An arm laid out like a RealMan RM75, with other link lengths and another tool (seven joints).
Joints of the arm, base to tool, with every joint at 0 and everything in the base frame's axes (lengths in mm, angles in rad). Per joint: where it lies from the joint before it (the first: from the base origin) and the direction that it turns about. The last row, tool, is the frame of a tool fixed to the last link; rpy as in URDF.
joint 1: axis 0 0 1 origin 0 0 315.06
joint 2: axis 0 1 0 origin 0 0 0
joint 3: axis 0 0 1 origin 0 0 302.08
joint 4: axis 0 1 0 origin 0 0 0
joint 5: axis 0 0 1 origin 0 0 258.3
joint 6: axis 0 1 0 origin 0 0 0
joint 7: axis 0 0 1 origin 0 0 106.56
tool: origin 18 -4 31 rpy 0 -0.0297 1.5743
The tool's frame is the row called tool.
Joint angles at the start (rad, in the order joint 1, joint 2, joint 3, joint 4, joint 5, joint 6, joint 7): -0.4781, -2.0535, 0.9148, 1.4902, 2.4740, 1.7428, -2.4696
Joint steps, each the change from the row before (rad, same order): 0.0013, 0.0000, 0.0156, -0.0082, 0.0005, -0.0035, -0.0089; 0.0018, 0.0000, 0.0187, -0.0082, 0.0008, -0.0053, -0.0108; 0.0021, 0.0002, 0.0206, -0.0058, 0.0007, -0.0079, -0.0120; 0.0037, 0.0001, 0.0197, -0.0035, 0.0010, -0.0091, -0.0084; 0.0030, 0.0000, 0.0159, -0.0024, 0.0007, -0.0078, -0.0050; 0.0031, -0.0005, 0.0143, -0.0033, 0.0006, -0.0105, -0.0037; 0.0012, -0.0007, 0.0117, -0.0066, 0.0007, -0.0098, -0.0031; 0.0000, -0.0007, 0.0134, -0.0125, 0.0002, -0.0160, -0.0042; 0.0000, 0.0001, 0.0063, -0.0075, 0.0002, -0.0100, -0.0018; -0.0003, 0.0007, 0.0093, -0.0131, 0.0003, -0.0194, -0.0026; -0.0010, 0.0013, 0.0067, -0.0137, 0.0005, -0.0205, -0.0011
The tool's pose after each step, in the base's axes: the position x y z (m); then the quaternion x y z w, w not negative. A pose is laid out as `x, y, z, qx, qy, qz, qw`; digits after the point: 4 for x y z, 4 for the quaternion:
-0.2517, 0.4097, 0.1790, -0.9262, 0.3009, 0.1901, 0.1242
-0.2519, 0.4101, 0.1738, -0.9279, 0.2985, 0.1899, 0.1177
-0.2515, 0.4106, 0.1689, -0.9289, 0.2968, 0.1908, 0.1124
-0.2514, 0.4108, 0.1645, -0.9291, 0.2964, 0.1927, 0.1083
-0.2512, 0.4110, 0.1611, -0.9289, 0.2971, 0.1943, 0.1051
-0.2513, 0.4113, 0.1577, -0.9286, 0.2977, 0.1959, 0.1034
-0.2517, 0.4120, 0.1542, -0.9287, 0.2976, 0.1966, 0.1015
-0.2525, 0.4136, 0.1496, -0.9291, 0.2965, 0.1969, 0.1003
-0.2533, 0.4146, 0.1474, -0.9293, 0.2957, 0.1974, 0.1004
-0.2549, 0.4167, 0.1444, -0.9293, 0.2942, 0.1988, 0.1022
-0.2567, 0.4191, 0.1421, -0.9290, 0.2927, 0.2006, 0.1052

